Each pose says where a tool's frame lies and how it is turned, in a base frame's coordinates. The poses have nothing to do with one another.
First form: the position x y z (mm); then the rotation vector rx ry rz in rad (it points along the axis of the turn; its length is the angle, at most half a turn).
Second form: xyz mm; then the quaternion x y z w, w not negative. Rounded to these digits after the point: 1 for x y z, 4 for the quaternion.
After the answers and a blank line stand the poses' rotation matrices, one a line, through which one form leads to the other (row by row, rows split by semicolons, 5 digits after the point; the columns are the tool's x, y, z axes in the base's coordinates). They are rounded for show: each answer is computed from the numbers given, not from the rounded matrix.
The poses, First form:
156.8 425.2 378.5 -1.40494 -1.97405 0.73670
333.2 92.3 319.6 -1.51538 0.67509 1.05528
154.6 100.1 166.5 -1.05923 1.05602 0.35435
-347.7 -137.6 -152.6 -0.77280 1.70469 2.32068
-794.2 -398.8 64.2 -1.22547 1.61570 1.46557
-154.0 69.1 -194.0 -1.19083 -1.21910 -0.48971
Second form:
156.8 425.2 378.5 -0.5292 -0.7436 0.2775 0.2999
333.2 92.3 319.6 -0.6414 0.2857 0.4467 0.5545
154.6 100.1 166.5 -0.4790 0.4775 0.1602 0.7189
-347.7 -137.6 -152.6 -0.2584 0.5699 0.7759 0.0800
-794.2 -398.8 64.2 -0.4650 0.6130 0.5561 0.3144
-154.0 69.1 -194.0 -0.5204 -0.5328 -0.2140 0.6321

-0.25997 0.62067 -0.73972; 0.95354 0.28579 -0.09532; 0.15224 -0.73013 -0.66613
0.43768 -0.86188 -0.25612; 0.12876 -0.22183 0.96654; -0.88986 -0.45602 0.01389
0.49255 -0.68788 0.53312; -0.22708 0.48977 0.84176; -0.84014 -0.53567 0.08503
-0.85368 -0.41868 -0.30974; -0.17036 -0.33753 0.92577; -0.49215 0.84308 0.21682
-0.36998 -0.91966 -0.13167; -0.22046 -0.05077 0.97407; -0.90250 0.38942 -0.18396
0.34069 0.82508 -0.45074; 0.28399 0.36672 0.88593; 0.89626 -0.42984 -0.10938

